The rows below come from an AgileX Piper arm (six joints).
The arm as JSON. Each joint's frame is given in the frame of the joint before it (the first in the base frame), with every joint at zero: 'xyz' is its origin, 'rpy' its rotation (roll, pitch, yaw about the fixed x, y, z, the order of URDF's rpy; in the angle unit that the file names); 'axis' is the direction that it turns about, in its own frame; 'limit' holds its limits. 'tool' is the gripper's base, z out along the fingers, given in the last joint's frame.
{
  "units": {
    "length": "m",
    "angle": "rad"
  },
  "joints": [
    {
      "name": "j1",
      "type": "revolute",
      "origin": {
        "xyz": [
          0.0,
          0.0,
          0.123
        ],
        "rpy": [
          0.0,
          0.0,
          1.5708
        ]
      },
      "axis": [
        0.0,
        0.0,
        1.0
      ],
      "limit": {
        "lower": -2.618,
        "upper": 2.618
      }
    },
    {
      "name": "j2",
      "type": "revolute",
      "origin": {
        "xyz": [
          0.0,
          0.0,
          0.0
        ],
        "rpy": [
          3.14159,
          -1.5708,
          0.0
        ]
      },
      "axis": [
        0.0,
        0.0,
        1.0
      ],
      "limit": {
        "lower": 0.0,
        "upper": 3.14
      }
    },
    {
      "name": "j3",
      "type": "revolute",
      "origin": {
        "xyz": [
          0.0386,
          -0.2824,
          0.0
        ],
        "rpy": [
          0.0,
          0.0,
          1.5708
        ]
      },
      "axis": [
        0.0,
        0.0,
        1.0
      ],
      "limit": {
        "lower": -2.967,
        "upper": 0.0
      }
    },
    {
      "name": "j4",
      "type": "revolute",
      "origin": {
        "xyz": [
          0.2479,
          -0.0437,
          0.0
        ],
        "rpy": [
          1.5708,
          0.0,
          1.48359
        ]
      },
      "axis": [
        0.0,
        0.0,
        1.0
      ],
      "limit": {
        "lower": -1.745,
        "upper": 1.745
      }
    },
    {
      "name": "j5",
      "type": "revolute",
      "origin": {
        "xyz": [
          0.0,
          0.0,
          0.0
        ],
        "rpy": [
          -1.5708,
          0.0,
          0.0
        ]
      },
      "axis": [
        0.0,
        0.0,
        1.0
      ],
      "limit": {
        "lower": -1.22,
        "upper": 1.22
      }
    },
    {
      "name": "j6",
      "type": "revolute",
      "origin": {
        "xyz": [
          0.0,
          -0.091,
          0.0
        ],
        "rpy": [
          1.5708,
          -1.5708,
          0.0
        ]
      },
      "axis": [
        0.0,
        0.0,
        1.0
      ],
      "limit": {
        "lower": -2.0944,
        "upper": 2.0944
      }
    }
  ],
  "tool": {
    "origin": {
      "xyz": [
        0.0,
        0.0,
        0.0
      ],
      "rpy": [
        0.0,
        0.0,
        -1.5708
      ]
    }
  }
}
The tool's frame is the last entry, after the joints.
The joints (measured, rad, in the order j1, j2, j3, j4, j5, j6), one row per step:
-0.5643 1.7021 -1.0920 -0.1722 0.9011 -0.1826
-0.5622 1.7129 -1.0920 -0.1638 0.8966 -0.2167
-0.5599 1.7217 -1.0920 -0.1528 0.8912 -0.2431
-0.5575 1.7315 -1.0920 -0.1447 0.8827 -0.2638
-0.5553 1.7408 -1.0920 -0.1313 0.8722 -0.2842
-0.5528 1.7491 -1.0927 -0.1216 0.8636 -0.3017
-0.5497 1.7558 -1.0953 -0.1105 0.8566 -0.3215
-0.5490 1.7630 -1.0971 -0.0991 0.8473 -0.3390
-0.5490 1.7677 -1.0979 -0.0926 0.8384 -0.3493
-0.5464 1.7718 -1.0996 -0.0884 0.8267 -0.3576
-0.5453 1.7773 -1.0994 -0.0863 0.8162 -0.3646
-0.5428 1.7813 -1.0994 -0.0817 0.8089 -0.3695
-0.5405 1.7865 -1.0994 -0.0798 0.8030 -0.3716
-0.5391 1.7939 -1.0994 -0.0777 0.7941 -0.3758
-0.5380 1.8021 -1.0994 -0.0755 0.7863 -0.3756
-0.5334 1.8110 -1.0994 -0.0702 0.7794 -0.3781
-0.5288 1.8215 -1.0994 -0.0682 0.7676 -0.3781
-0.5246 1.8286 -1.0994 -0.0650 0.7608 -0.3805
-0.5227 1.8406 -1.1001 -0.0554 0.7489 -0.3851
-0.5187 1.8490 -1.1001 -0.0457 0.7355 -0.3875
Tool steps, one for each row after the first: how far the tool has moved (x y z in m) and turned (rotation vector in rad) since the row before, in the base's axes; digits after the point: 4 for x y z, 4 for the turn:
0.0017 0.0004 -0.0035 0.0079 0.0078 0.0319
0.0018 0.0007 -0.0028 0.0087 0.0024 0.0233
0.0020 0.0004 -0.0031 0.0060 0.0007 0.0196
0.0022 0.0007 -0.0030 0.0084 -0.0040 0.0164
0.0020 0.0006 -0.0025 0.0058 -0.0027 0.0155
0.0023 0.0007 -0.0016 0.0054 -0.0046 0.0173
0.0019 0.0001 -0.0019 0.0052 -0.0061 0.0126
0.0013 -0.0002 -0.0013 0.0015 -0.0059 0.0073
0.0020 0.0002 -0.0008 -0.0021 -0.0089 0.0093
0.0013 -0.0002 -0.0017 -0.0013 -0.0043 0.0076
0.0014 0.0005 -0.0012 0.0013 -0.0043 0.0053
0.0012 0.0004 -0.0016 0.0010 -0.0012 0.0037
0.0014 -0.0001 -0.0023 0.0006 -0.0018 0.0049
0.0012 -0.0001 -0.0026 0.0021 -0.0008 0.0001
0.0019 0.0011 -0.0029 0.0047 -0.0003 0.0044
0.0022 0.0007 -0.0034 0.0012 -0.0022 0.0041
0.0016 0.0010 -0.0023 0.0023 -0.0009 0.0050
0.0021 0.0003 -0.0038 0.0061 -0.0040 0.0012
0.0023 0.0010 -0.0027 0.0042 -0.0081 0.0010

